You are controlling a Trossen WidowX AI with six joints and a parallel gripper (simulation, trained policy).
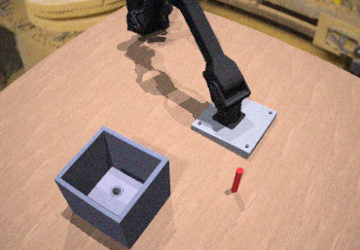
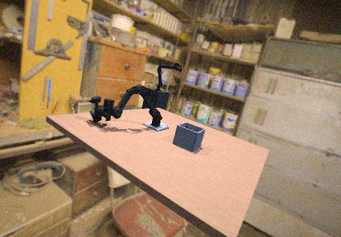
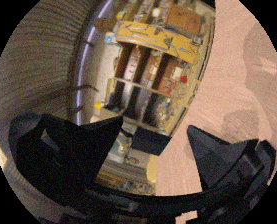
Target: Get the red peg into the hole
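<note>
My gripper tip is now 58 cm to the right of the red peg, 44 cm short of it and 6 cm above it. The rest, counted from my gripper tip: light grey plate (63 cm ahead, 41 cm to the left, 6 cm below).
</note>
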